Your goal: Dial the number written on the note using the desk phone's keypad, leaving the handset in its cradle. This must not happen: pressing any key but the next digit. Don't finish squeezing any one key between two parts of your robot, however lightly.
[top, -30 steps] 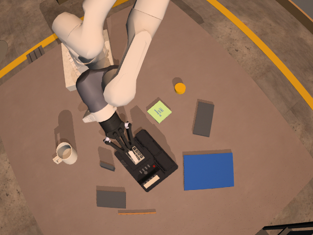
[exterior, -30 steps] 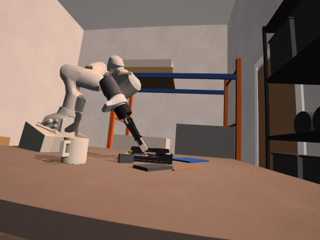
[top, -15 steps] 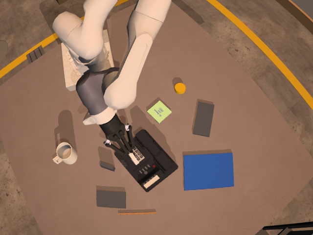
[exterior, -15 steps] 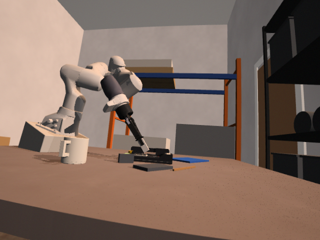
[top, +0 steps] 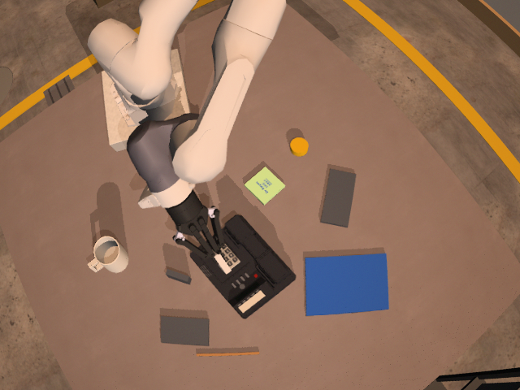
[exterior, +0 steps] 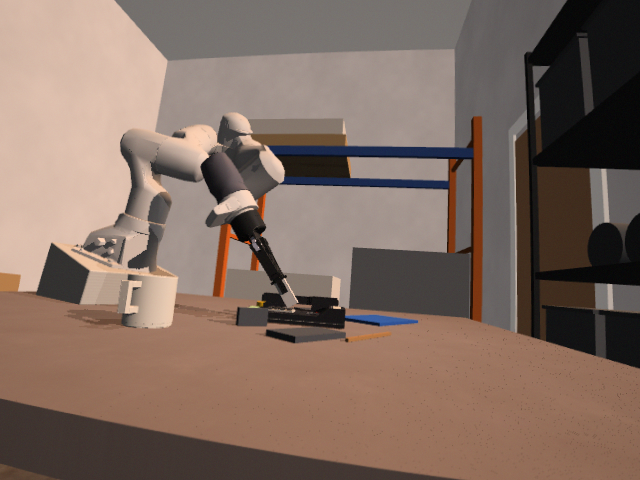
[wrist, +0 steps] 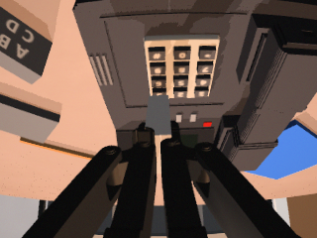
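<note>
Now: the handset 90 mm to the left of my hand, 30 mm ahead of it and 20 mm below it. Round my hand: pencil (180 mm ahead, 160 mm to the right, 60 mm below); then grey block (100 mm to the right, 60 mm behind, 50 mm below); then note (230 mm to the left, 90 mm behind, 60 mm below).
</note>
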